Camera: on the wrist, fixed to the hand. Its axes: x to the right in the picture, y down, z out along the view.
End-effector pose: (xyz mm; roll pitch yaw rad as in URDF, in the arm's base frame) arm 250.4 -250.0 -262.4 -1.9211 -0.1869 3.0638
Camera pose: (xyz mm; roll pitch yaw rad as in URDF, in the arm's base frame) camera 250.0 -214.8 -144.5 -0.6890 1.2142 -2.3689
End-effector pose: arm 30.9 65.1 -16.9 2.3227 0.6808 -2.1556
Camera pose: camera 126.3 -5.7 -48.8 2.4945 -0.1237 2.7260
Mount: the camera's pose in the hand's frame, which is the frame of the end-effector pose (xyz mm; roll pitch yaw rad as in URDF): 25.0 -96.2 -72.5 0.0864 -0.6152 1.5069
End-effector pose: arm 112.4 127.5 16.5 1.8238 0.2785 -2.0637
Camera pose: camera 193.8 79.9 -62.5 2.7952 -0.6503 2.9384
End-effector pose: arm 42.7 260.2 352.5 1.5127 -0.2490 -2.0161
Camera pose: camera 81.9 187.3 261.5 -2.7151 -0.9860 2.4056
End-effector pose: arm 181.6 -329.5 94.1 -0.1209 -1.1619 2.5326
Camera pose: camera 187.6 -206.6 93.0 -1.1530 -0.2388 -1.7388
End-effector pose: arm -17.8 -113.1 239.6 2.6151 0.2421 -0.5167
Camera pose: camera 65.4 -22.8 247.5 2.9528 0.0995 -2.0582
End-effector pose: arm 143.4 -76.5 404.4 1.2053 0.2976 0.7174
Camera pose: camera 113.9 -58.0 286.4 2.2278 -1.1424 0.0786
